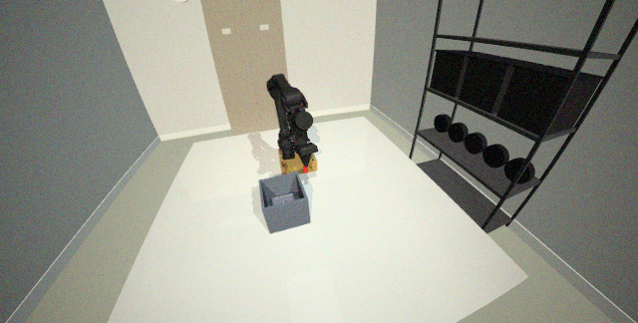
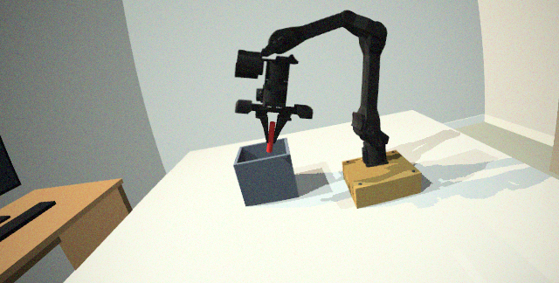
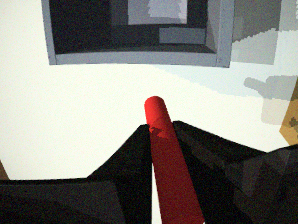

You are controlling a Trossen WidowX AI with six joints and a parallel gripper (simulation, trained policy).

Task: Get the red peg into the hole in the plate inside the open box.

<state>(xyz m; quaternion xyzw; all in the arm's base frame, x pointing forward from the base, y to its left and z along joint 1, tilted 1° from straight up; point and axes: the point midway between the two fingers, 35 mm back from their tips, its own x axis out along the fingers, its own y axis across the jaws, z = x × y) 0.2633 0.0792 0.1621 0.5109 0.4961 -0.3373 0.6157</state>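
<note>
My gripper tip is now 60 mm short of the plate, 100 mm to the left of it and 140 mm above it. The rest, counted from my gripper tip: red peg 10 mm above.
</note>
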